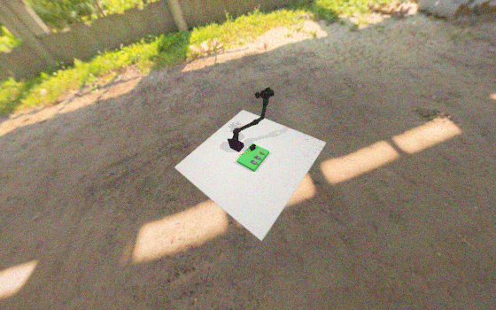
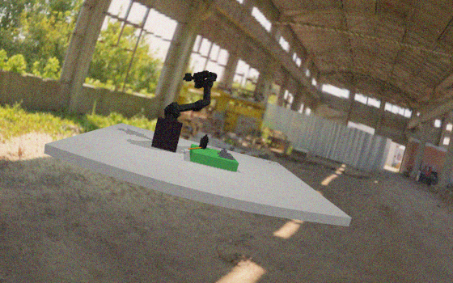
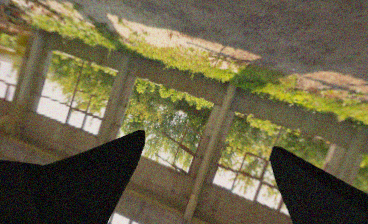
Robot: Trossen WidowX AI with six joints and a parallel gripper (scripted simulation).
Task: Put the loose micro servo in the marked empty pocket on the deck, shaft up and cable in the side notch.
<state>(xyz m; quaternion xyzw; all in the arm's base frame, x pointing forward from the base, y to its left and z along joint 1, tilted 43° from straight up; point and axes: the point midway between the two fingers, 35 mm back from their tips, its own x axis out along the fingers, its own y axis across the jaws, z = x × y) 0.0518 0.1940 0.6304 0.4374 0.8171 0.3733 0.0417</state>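
My gripper tip is 190 mm short of the green deck, 630 mm to the left of it and 420 mm above it.
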